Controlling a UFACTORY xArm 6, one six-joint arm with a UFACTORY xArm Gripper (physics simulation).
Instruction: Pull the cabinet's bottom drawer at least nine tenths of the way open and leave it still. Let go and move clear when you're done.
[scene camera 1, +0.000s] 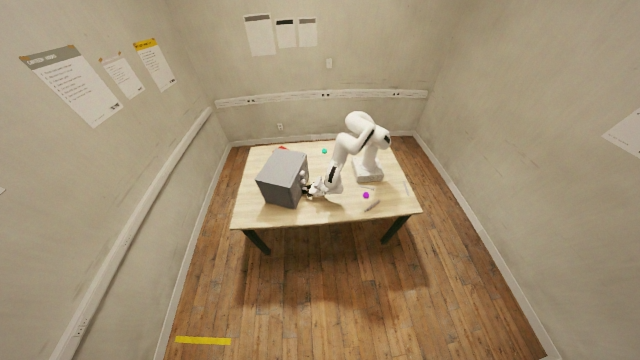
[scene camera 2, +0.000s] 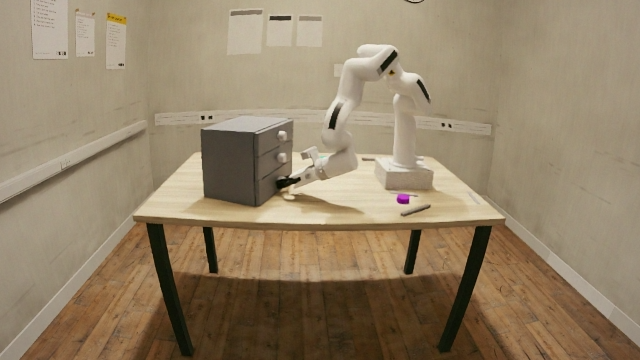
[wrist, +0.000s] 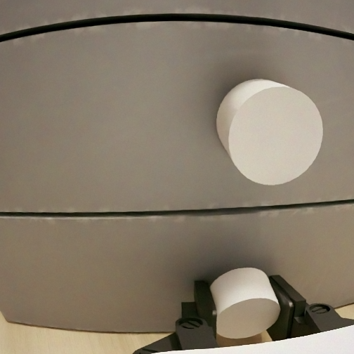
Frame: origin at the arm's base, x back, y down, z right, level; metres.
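Where they show: gripper, fingertip midpoint: (scene camera 1: 303, 189) (scene camera 2: 279, 183); arm's base, link origin: (scene camera 1: 367, 165) (scene camera 2: 403, 164).
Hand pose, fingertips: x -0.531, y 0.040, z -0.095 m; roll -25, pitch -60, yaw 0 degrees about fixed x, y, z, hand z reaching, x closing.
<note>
Each offset is from my fingertips to the centre of the thing. "pt": to the spot under its first point. Level surfaces: height alone.
The grey cabinet @[dy -0.092, dx -0.098, dz +0.051 m] (scene camera 1: 282, 170) (scene camera 2: 230, 162) stands on the left part of the table, with three drawers facing the arm. The bottom drawer @[pt dy -0.003, dx -0.050, dz -0.083 m] (scene camera 2: 266, 191) (wrist: 100, 272) is closed, its front flush with the drawers above. Its white round knob (wrist: 247, 304) is between the black fingers of my gripper (scene camera 1: 306, 190) (scene camera 2: 285, 182) (wrist: 235, 302), one finger on each side and both against it or very nearly so. My gripper is shut on this knob. The middle drawer's knob @[dy -0.100, dx +0.010, dz -0.007 m] (scene camera 2: 281, 158) (wrist: 275, 135) is directly above.
The wooden table @[dy +0.035 m] (scene camera 1: 350, 212) (scene camera 2: 175, 210) also bears a purple disc @[dy +0.026, dx +0.440, dz -0.132 m] (scene camera 1: 366, 195) (scene camera 2: 403, 199) and a grey bar @[dy +0.030, dx +0.453, dz -0.225 m] (scene camera 1: 372, 205) (scene camera 2: 415, 210) near the arm's base. A green disc @[dy +0.026, dx +0.253, dz +0.415 m] (scene camera 1: 324, 151) lies at the back, and a red item @[dy +0.030, dx -0.132, dz +0.498 m] (scene camera 1: 283, 148) lies behind the cabinet.
</note>
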